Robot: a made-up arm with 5 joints.
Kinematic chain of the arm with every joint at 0, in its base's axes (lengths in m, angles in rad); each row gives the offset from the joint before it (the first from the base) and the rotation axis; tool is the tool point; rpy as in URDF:
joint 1: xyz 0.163 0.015 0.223 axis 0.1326 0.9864 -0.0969
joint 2: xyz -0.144 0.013 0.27 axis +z
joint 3: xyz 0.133 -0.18 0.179 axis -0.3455 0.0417 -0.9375
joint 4: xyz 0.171 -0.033 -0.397 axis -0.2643 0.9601 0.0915
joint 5: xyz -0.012 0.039 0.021 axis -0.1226 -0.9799 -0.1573
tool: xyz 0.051 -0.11 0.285 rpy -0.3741 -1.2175 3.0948
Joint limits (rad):
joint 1: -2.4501..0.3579
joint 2: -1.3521..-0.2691
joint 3: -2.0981..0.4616
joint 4: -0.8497..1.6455
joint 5: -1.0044..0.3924
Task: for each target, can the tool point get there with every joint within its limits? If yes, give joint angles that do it. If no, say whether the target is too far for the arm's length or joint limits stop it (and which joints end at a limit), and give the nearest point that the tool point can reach.
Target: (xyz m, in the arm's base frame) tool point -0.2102 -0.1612 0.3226
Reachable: yes | joints -1.7934 -0.7919 -1.2169 -0.6309 -0.7375
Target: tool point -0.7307 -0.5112 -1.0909
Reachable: no: too far | nearest point -0.1836 -0.3872 -0.2230 | short by 1.033 m
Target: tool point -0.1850 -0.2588 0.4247
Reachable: yes | joints -1.4620 -0.6853 -0.5942 0.1296 -0.0149
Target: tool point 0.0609 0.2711 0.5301
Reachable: yes | joints -1.2607 -0.3988 -1.0998 1.3503 -0.0506
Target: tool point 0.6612 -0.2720 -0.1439
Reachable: no: joint limits stop it (at a limit: joint 1, joint 2, joint 4) | nearest point 0.5033 -0.2390 0.0164 | short by 0.227 m
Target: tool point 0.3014 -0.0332 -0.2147
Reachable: no: joint limits stop it (at a limit: joint 2, joint 3, joint 4, joint 5) | nearest point 0.2896 -0.1434 -0.2132 | short by 0.111 m
